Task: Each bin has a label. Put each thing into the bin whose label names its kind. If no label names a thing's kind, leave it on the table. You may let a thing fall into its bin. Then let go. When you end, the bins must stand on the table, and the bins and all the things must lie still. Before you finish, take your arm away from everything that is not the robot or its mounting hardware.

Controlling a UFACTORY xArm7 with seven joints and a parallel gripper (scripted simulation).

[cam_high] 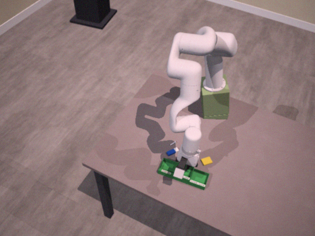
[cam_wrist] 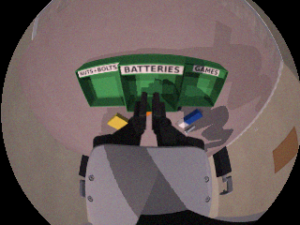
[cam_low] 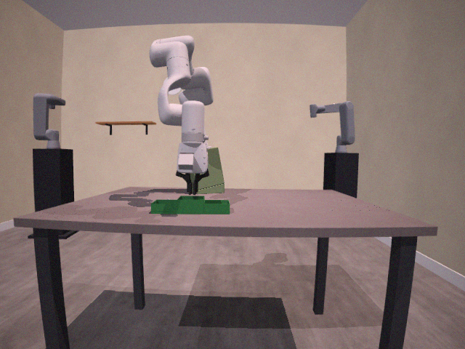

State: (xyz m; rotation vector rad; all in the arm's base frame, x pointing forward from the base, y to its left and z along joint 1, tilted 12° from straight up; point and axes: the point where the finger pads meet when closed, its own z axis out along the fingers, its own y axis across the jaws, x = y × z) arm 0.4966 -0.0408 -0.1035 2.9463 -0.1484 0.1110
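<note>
Now: the orange thing 8 cm behind my hand, 7 cm below it and 2 cm to the left of it. The rest, counted from my hand: black round piece (7 cm below, 7 cm behind, 6 cm to the right); then blue-and-white block (12 cm behind, 9 cm to the right, 7 cm below); then grey thing (12 cm behind, 7 cm below, 3 cm to the right).
</note>
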